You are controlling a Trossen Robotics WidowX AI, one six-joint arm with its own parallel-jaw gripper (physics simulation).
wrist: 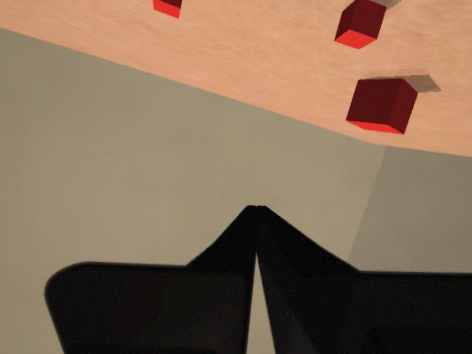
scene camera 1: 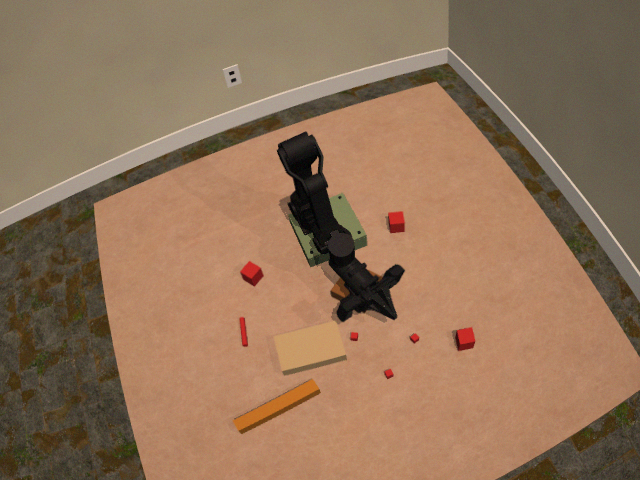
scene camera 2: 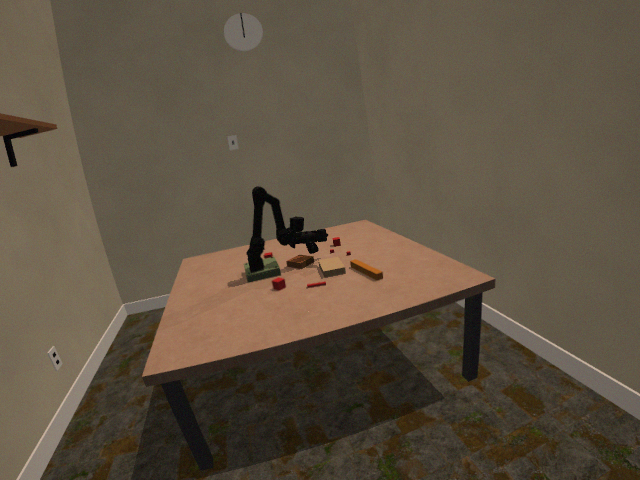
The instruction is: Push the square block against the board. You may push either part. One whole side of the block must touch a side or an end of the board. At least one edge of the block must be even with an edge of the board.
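Places are measured from the arm's base along level axes (x back, y right, z up), in metres.
Pixels of known places: gripper, fingertip midpoint: [wrist: 255, 215] [scene camera 1: 395, 318] [scene camera 2: 327, 235]; arm's base, origin of the base link: [scene camera 1: 311, 222] [scene camera 2: 256, 269].
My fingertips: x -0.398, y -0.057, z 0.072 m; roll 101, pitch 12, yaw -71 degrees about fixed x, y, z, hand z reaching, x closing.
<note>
For each thing: its top centre in the pictures, then the offset to it from my fingertips.
- brown square block, middle of its top: [scene camera 1: 357, 284] [scene camera 2: 299, 258] dx +0.171, dy +0.024, dz -0.082 m
- tan board, middle of its top: [scene camera 1: 309, 345] [scene camera 2: 331, 263] dx +0.063, dy +0.198, dz -0.082 m
- red stick, middle of its top: [scene camera 1: 242, 330] [scene camera 2: 316, 283] dx +0.180, dy +0.335, dz -0.099 m
- orange bar, middle of its top: [scene camera 1: 275, 405] [scene camera 2: 365, 266] dx -0.053, dy +0.331, dz -0.082 m
The brown square block [scene camera 1: 339, 290] [scene camera 2: 300, 261] lies flat on the table, partly hidden under the arm in scene camera 1. The tan board [scene camera 1: 310, 346] [scene camera 2: 331, 266] lies flat in front of it, toward the bottom of scene camera 1. A strip of table separates the two, and the block looks turned relative to the board. My gripper [scene camera 1: 394, 316] [scene camera 2: 324, 238] [wrist: 255, 215] is shut and empty. It is above the table, with its tips right of the block and board in scene camera 1. Neither block nor board shows in the wrist view.
Red cubes [scene camera 1: 396, 221] [scene camera 1: 251, 273] [scene camera 1: 465, 338] and small red cubes [scene camera 1: 354, 336] [scene camera 1: 414, 337] [scene camera 1: 388, 373] lie around. A red stick [scene camera 1: 243, 331] [scene camera 2: 316, 284] is left of the board; an orange bar [scene camera 1: 277, 406] [scene camera 2: 366, 269] lies in front. Red cubes [wrist: 382, 105] [wrist: 361, 22] show in the wrist view.
</note>
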